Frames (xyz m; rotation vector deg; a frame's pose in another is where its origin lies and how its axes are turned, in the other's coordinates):
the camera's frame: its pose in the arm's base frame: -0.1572 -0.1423 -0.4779 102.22 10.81 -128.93
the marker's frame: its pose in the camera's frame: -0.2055 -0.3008 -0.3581 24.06 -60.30 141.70
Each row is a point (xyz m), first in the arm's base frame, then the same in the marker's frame.
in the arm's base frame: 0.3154 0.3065 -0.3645
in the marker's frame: -0.0200 0.1279 -0.1325
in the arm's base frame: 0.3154 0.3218 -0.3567
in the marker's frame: -0.0164 0.1427 -0.1246
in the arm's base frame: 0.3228 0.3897 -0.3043
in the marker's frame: 0.0157 0.2171 -0.0956
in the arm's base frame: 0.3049 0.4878 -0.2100
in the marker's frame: 0.0839 0.3159 -0.0292
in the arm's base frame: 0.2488 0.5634 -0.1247
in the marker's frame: 0.1547 0.3748 0.0584
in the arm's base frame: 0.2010 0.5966 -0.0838
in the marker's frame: 0.1924 0.3902 0.1167
